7 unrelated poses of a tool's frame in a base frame.
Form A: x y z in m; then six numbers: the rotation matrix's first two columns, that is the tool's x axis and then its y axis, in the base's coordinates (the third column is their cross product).
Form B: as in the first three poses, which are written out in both.
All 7 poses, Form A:
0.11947 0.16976 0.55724 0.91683 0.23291 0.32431 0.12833 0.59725 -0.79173
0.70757 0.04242 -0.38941 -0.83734 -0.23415 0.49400 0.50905 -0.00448 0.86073
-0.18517 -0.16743 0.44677 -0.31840 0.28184 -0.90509 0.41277 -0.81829 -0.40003
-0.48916 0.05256 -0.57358 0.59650 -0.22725 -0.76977 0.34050 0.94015 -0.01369
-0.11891 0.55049 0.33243 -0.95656 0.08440 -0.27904 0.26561 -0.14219 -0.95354
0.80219 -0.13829 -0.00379 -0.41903 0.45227 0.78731 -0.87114 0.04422 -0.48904
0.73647 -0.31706 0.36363 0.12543 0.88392 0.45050 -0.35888 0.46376 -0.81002
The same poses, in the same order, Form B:
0.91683 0.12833 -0.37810 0.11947; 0.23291 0.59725 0.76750 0.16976; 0.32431 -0.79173 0.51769 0.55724; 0 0 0 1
-0.83734 0.50905 -0.19933 0.70757; -0.23415 -0.00448 0.97219 0.04242; 0.49400 0.86073 0.12295 -0.38941; 0 0 0 1
-0.31840 0.41277 -0.85337 -0.18517; 0.28184 -0.81829 -0.50096 -0.16743; -0.90509 -0.40003 0.14421 0.44677; 0 0 0 1
0.59650 0.34050 0.72681 -0.48916; -0.22725 0.94015 -0.25394 0.05256; -0.76977 -0.01369 0.63818 -0.57358; 0 0 0 1
-0.95656 0.26561 -0.12016 -0.11891; 0.08440 -0.14219 -0.98623 0.55049; -0.27904 -0.95354 0.11360 0.33243; 0 0 0 1
-0.41903 -0.87114 -0.25599 0.80219; 0.45227 0.04422 -0.89078 -0.13829; 0.78731 -0.48904 0.37546 -0.00379; 0 0 0 1
0.12543 -0.35888 -0.92492 0.73647; 0.88392 0.46376 -0.06007 -0.31706; 0.45050 -0.81002 0.37539 0.36363; 0 0 0 1

